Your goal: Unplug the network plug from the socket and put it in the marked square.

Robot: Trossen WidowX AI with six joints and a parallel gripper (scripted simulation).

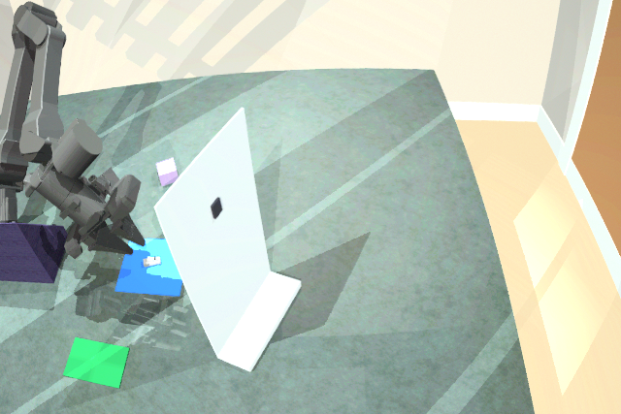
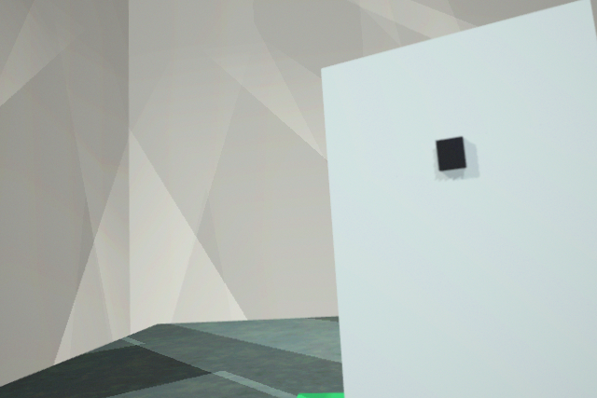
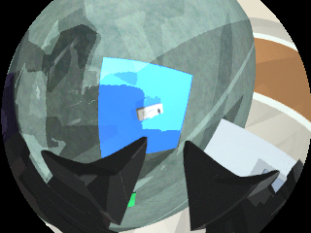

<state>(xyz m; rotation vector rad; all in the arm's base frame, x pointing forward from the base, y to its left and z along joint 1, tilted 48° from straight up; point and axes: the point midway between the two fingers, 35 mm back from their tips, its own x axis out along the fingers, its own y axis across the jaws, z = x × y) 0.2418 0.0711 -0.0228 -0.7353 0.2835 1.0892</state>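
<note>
Right now the network plug is 4 cm below my gripper tip, 1 cm to the left of it and 1 cm ahead of it. Also, from my gripper tip: white upright panel 19 cm ahead, 8 cm to the right, 8 cm above; green square 20 cm to the right, 5 cm below, 4 cm behind; cyan square 5 cm below, 1 cm to the left, 1 cm ahead.
</note>
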